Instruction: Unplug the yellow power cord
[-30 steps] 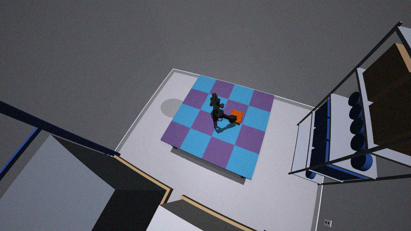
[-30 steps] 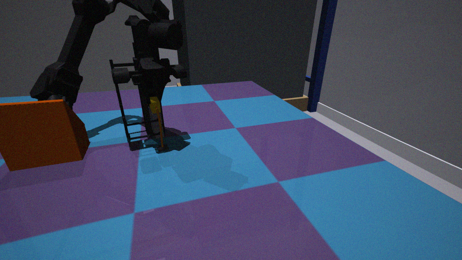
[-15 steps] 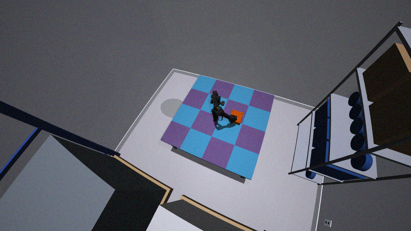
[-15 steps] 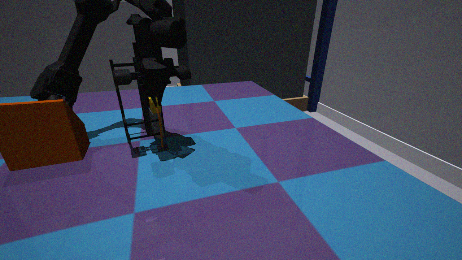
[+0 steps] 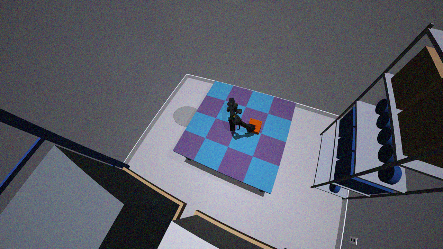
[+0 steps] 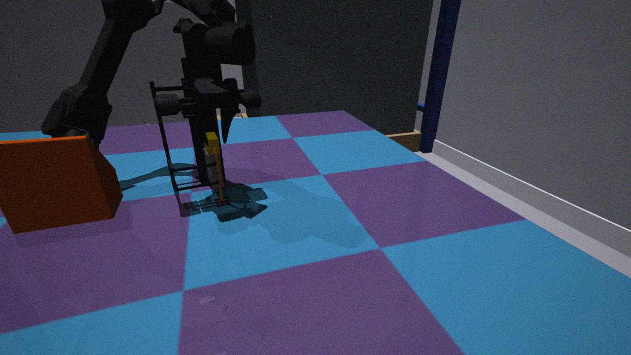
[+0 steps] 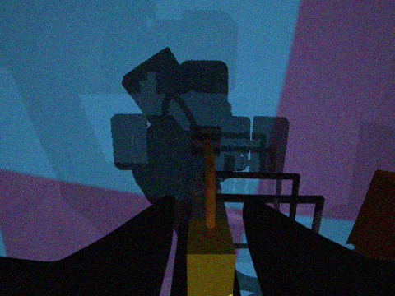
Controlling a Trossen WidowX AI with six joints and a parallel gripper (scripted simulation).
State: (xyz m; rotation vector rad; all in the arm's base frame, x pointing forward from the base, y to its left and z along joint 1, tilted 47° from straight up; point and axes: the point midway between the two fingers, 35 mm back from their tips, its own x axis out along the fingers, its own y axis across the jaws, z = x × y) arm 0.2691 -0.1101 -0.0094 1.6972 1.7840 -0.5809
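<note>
Right now my gripper tip is 7 cm to the right of the yellow plug and 1 cm past it.
</note>
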